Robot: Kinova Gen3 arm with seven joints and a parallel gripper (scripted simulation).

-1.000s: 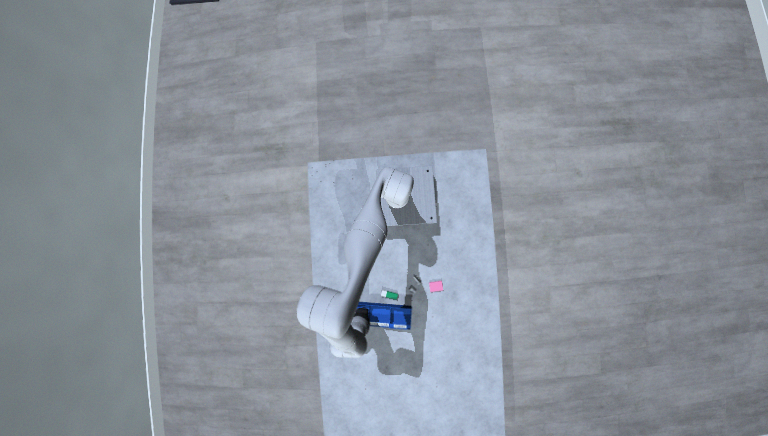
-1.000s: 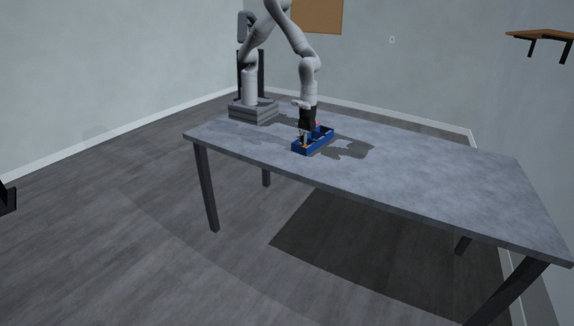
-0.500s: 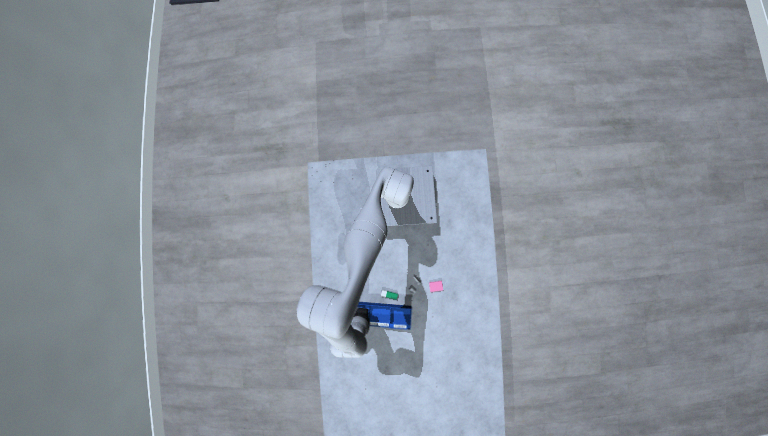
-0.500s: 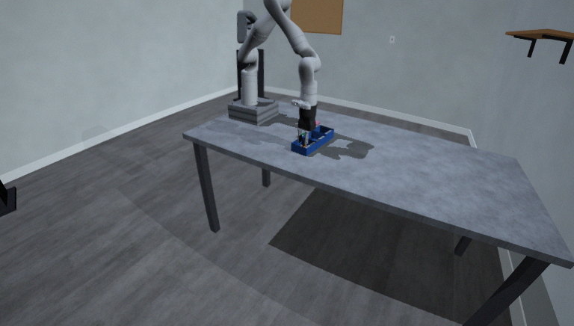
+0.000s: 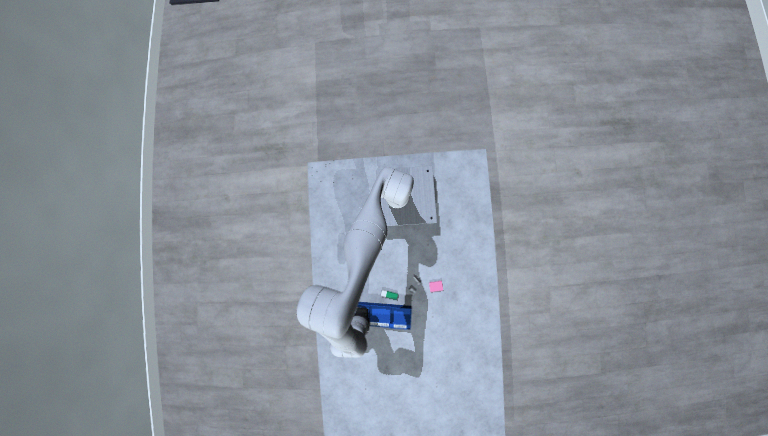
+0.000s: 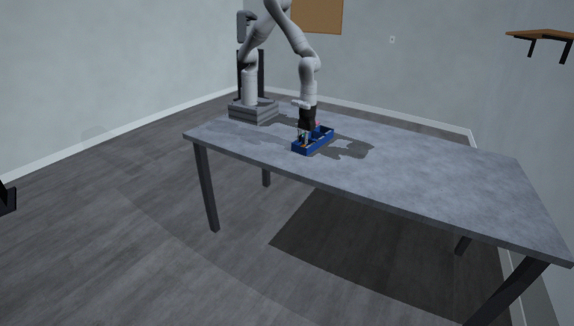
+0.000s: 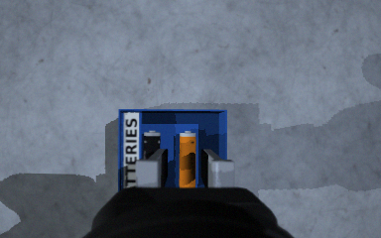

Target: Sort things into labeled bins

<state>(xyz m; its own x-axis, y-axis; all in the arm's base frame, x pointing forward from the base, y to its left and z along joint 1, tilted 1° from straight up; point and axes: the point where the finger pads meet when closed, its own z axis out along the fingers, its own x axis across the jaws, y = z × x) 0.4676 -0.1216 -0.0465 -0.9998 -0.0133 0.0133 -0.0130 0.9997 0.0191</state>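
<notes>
My gripper is now 40 mm above the orange battery. From my hand the other things lie so: grey block: 100 mm behind, 210 mm to the left, 40 mm below; black battery: 30 mm ahead, 40 mm below; grey rod: 140 mm behind, 230 mm to the left, 50 mm below.
</notes>
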